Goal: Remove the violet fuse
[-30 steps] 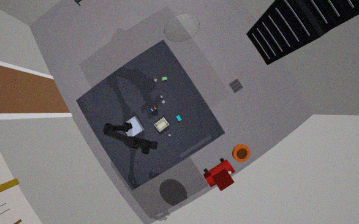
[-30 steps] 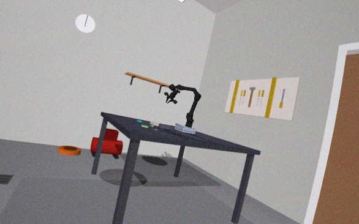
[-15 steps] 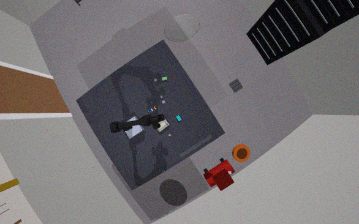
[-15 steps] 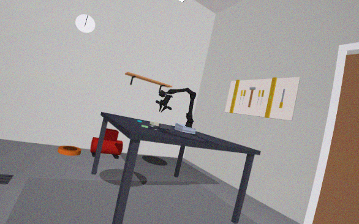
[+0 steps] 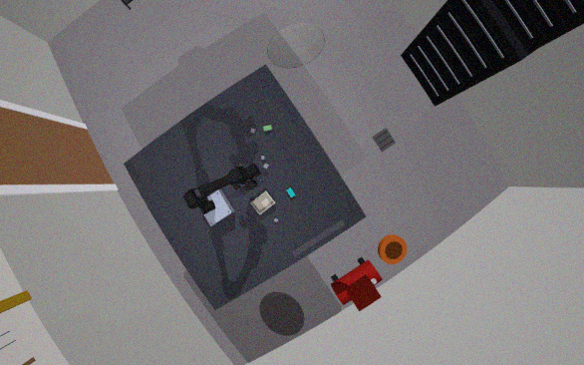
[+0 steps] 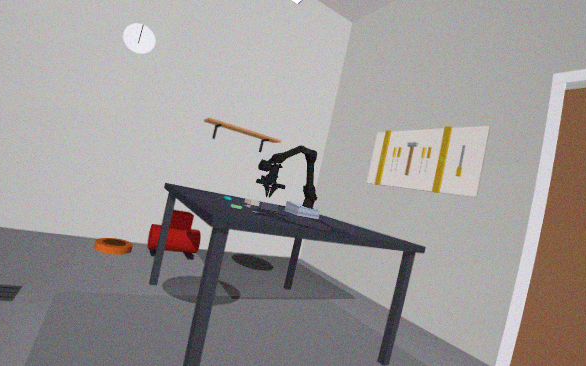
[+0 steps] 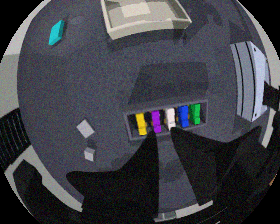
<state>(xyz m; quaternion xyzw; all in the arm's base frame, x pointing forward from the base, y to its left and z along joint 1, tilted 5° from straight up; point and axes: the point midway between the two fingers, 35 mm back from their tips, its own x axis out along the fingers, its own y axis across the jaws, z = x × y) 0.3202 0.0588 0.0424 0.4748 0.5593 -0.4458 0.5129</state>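
The violet fuse lies 5 cm below my gripper tip. Also, from my gripper tip: yellow fuse 5 cm below, 2 cm ahead, 1 cm to the left; then blue fuse 5 cm below, 4 cm behind; then white fuse 5 cm below, 2 cm behind.
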